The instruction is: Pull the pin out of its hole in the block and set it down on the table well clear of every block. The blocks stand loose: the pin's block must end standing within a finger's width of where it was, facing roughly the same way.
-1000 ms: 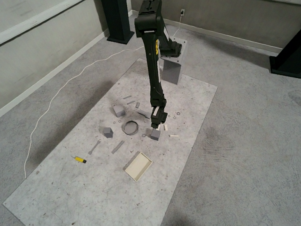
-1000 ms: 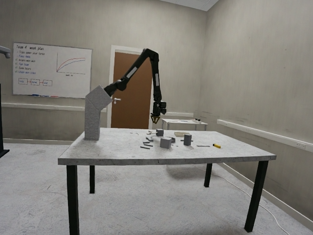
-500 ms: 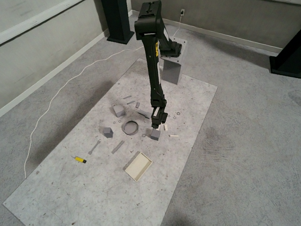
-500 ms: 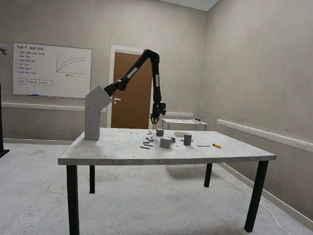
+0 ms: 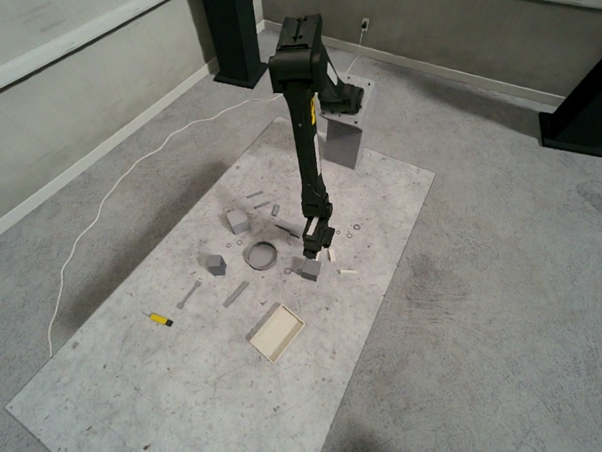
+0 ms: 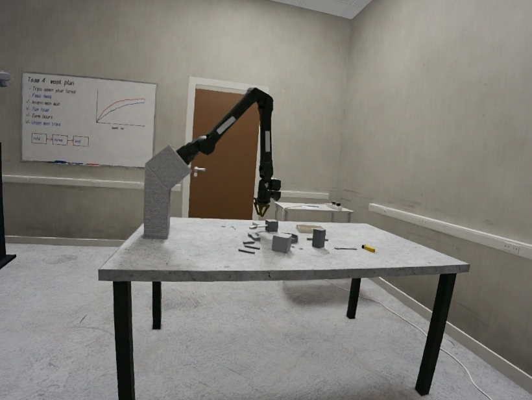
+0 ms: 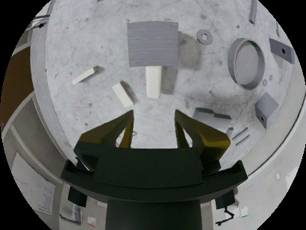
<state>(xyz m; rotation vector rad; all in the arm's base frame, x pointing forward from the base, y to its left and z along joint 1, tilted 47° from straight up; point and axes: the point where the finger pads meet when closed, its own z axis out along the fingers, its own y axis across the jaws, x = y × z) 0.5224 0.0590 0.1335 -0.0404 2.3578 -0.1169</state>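
My hand is 70 mm short of the grey block and 70 mm above it. Also, from my hand: round grey dish (80 mm ahead, 200 mm to the right, 80 mm below); cream tray (330 mm ahead, 40 mm to the right, 90 mm below).
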